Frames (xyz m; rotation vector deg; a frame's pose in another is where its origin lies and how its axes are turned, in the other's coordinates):
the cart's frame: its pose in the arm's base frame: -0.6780 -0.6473 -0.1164 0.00 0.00 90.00
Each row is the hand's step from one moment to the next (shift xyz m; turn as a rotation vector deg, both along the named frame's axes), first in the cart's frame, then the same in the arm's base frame.
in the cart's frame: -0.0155 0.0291 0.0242 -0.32 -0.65 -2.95
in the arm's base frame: -0.0291 -0.0155 0.0242 0.65 -0.32 -2.95
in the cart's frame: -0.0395 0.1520 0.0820 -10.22 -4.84 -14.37
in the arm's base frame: -0.1520 -0.0395 0.0820 4.84 -10.22 -14.37
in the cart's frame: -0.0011 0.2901 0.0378 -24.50 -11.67 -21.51
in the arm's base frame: -0.2901 -0.0011 0.0378 11.67 -24.50 -21.51
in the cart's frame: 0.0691 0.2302 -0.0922 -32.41 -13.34 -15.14
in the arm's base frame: -0.2302 0.0691 -0.0922 13.34 -32.41 -15.14
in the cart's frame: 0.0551 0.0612 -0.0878 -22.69 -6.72 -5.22
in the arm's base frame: -0.0612 0.0551 -0.0878 6.72 -22.69 -5.22
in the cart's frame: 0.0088 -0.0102 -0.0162 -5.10 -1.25 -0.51
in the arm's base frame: 0.0102 0.0088 -0.0162 1.25 -5.10 -0.51
